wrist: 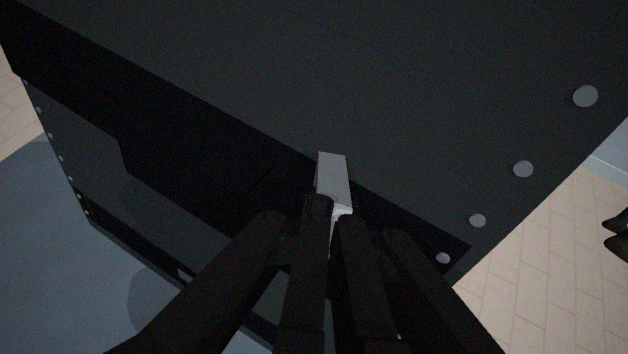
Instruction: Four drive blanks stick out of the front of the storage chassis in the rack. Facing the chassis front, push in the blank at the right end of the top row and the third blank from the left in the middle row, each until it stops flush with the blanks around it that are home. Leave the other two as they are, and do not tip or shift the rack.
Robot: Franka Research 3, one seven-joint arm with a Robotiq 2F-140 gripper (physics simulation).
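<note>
My gripper (327, 174) is shut, with nothing between its fingers. Its light grey fingertips are together at the middle of the wrist view, over the lower edge of a broad dark panel of the rack (425, 130). Whether they touch it cannot be told. A black recess or shadowed band lies below that edge, partly behind the dark finger links. The drive blanks cannot be made out, and the chassis front cannot be told apart from the dark surfaces.
Round grey studs (523, 169) run along the panel's right edge, with smaller ones along the far left edge. A blue-grey surface (55, 225) lies at lower left. Pale tiled floor (545, 260) shows at right, with dark rounded objects (619, 237) at the frame edge.
</note>
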